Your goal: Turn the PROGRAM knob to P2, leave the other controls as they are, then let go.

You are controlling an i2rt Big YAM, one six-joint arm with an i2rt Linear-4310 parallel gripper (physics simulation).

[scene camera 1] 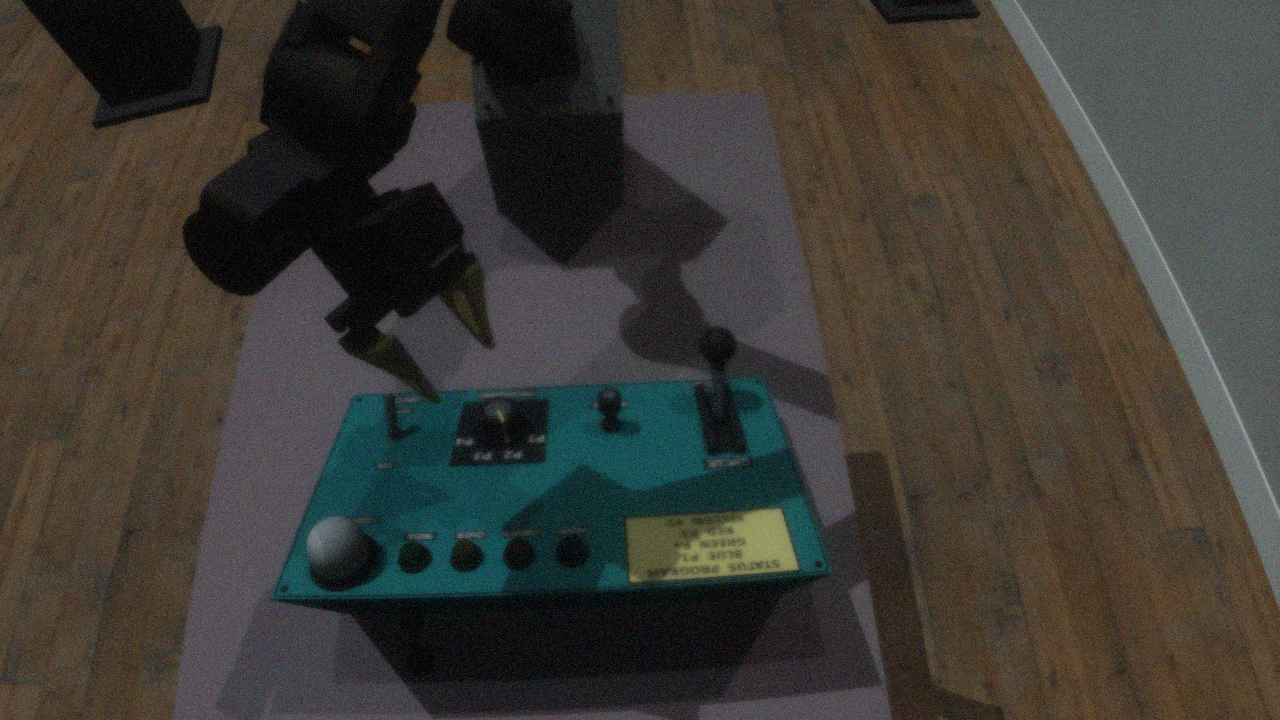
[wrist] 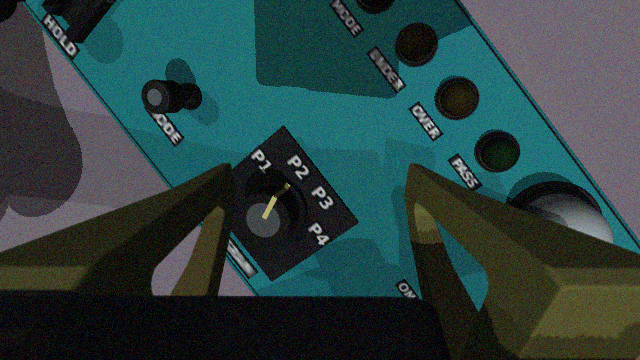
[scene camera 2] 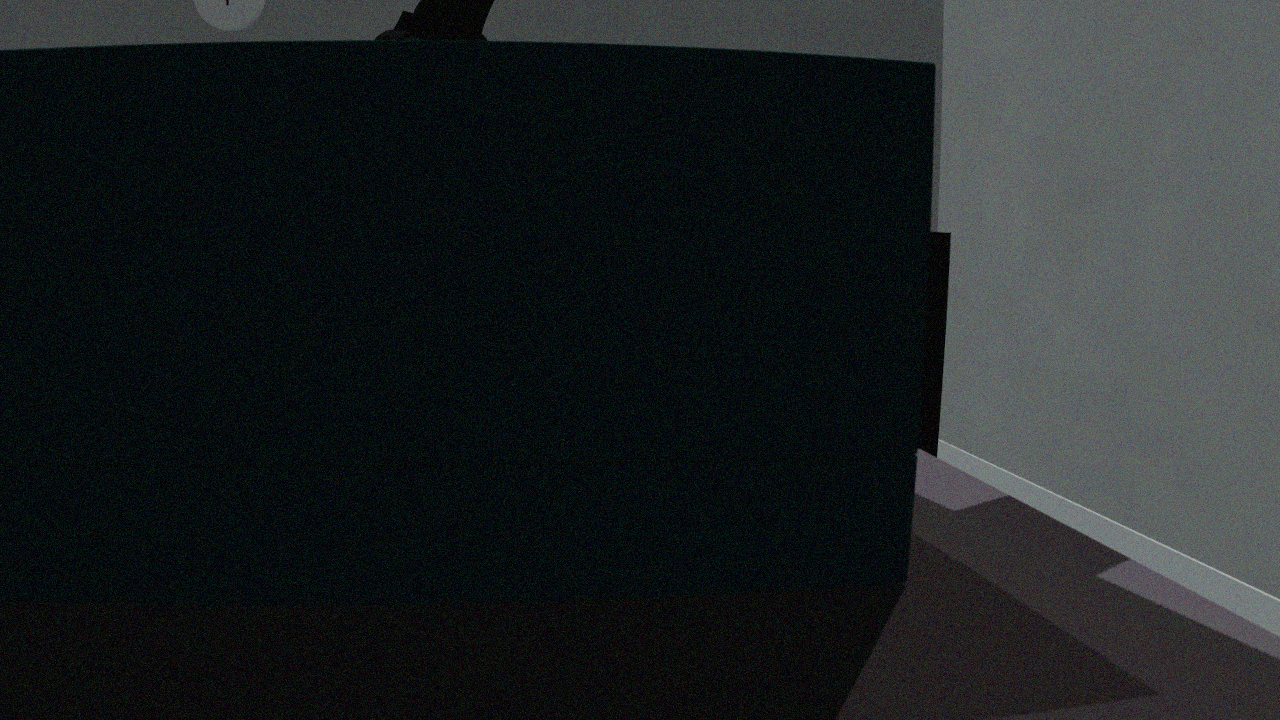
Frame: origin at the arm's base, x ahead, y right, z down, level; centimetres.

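Where they show: gripper, fingertip midpoint: (scene camera 1: pixel 464 373) (wrist: pixel 320 178); arm's base, link origin: (scene camera 1: pixel 528 46).
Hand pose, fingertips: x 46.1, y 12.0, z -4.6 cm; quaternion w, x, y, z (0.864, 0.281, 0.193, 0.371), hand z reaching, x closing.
Observation:
Things, the pixels of their centre, and the offset from my fingertips. "spot": a spot on its surface instead.
- PROGRAM knob, body centre: (wrist: pixel 270 214) (scene camera 1: pixel 499 419) dz +17.5, dx -2.7, dy -0.2 cm
- P2 mark, surface spot: (wrist: pixel 298 167) spot: dz +17.1, dx +1.7, dy -1.0 cm
- MODE lever, body centre: (wrist: pixel 179 96) (scene camera 1: pixel 610 415) dz +17.6, dx -0.4, dy -12.0 cm
- small toggle, body centre: (scene camera 1: pixel 390 414) dz +17.1, dx -5.9, dy +11.4 cm
- white dome, surface spot: (scene camera 1: pixel 338 550) spot: dz +7.4, dx +10.2, dy +14.2 cm
- yellow label card, body centre: (scene camera 1: pixel 709 544) dz +11.8, dx +16.2, dy -17.5 cm
The PROGRAM knob (scene camera 1: pixel 499 413) (wrist: pixel 264 220) is a dark round knob with a pale top and a yellow pointer line, on a black plate marked P1 to P4. In the wrist view the pointer line points toward the P2 mark (wrist: pixel 298 167). My gripper (scene camera 1: pixel 465 372) (wrist: pixel 320 178) is open and empty. Its fingertips are above and behind the panel, apart from the knob. In the wrist view the knob shows between the fingers, nearer the left one. The knob and the fingertips do not show in scene camera 2.
The teal panel (scene camera 1: pixel 465 501) also bears a MODE lever (scene camera 1: pixel 609 402) (wrist: pixel 172 96), a HOLD lever (scene camera 1: pixel 718 376), a small toggle (scene camera 1: pixel 392 417), several round lamps or buttons, a white dome (scene camera 1: pixel 338 550) and a yellow label card (scene camera 1: pixel 711 544). A dark panel side (scene camera 2: pixel 465 313) fills much of scene camera 2.

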